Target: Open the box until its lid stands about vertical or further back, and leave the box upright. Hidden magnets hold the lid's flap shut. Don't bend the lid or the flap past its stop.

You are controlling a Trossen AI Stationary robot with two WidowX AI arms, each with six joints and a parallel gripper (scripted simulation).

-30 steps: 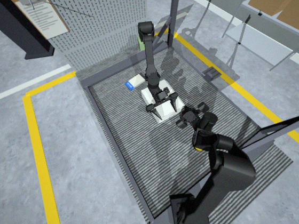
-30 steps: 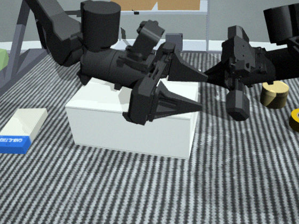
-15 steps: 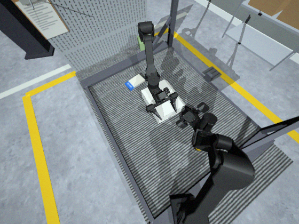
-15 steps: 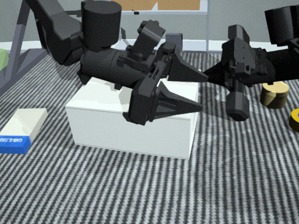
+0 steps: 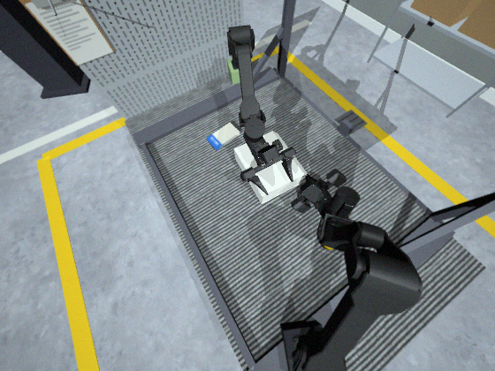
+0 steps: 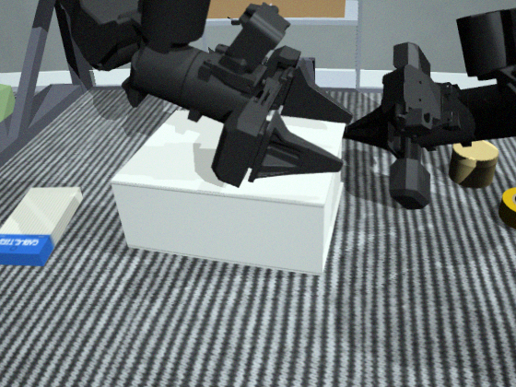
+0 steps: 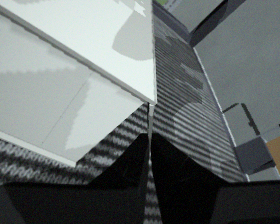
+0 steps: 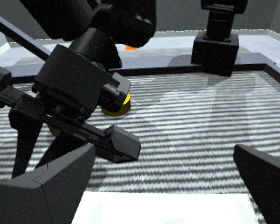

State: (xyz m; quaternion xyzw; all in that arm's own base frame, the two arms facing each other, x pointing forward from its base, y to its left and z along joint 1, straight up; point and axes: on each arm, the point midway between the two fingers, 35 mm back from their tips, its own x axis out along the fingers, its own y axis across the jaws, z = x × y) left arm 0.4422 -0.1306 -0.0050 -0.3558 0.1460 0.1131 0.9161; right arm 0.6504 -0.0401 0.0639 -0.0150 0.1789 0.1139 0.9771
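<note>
My left hand is 11 cm to the right of the tan cylinder, 7 cm past it and 4 cm above it. The rest, counted from my left hand: yellow tape roll 19 cm to the left, 6 cm below, 1 cm behind.
</note>
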